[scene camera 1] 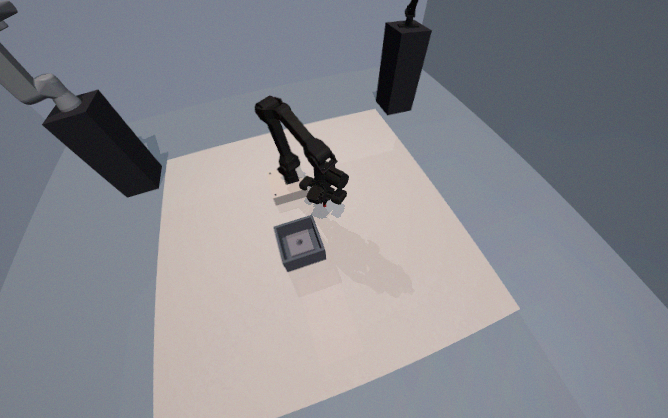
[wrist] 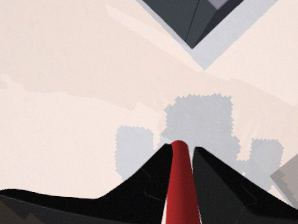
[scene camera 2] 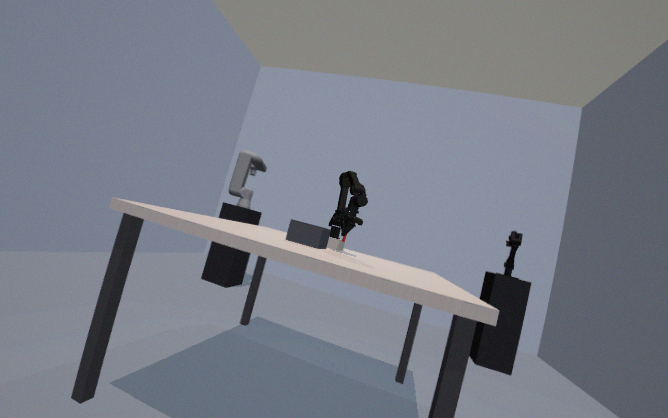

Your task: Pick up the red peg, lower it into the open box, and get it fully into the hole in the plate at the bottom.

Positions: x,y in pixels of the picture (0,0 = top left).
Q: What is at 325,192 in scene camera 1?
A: My gripper.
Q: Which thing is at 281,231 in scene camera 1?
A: A grey box.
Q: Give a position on a grey box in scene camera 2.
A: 310,235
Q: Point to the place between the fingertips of my gripper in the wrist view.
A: At 181,152
